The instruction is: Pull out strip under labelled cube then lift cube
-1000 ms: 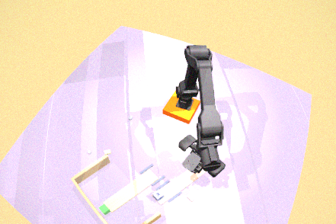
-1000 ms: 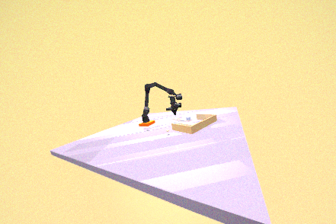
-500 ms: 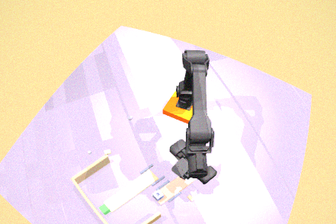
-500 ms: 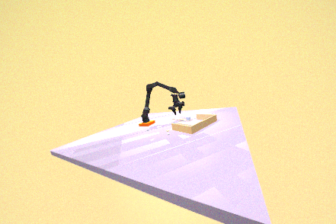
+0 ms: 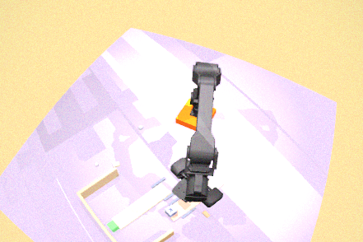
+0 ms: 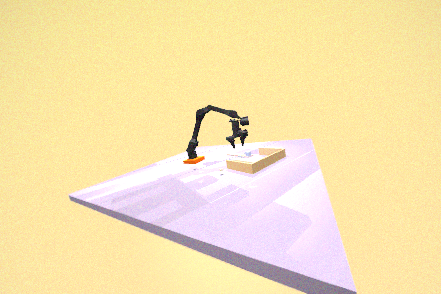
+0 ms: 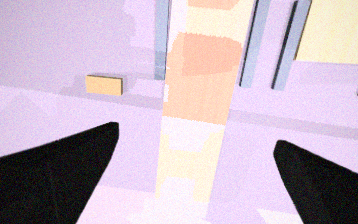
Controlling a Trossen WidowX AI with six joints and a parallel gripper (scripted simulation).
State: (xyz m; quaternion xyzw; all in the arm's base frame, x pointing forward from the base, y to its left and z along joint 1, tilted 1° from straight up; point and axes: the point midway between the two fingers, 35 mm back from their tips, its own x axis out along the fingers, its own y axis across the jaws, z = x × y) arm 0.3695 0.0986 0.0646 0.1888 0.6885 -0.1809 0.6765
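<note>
Now: gripper tip 80 mm short of the pale blue cube marked k, 60 mm to the left of it and 40 mm above it. From my gripper tip the other things lie so: tan block: 40 mm ahead, 60 mm to the left, 60 mm below; peach-orange strip: 10 mm behind, 60 mm below.
</note>
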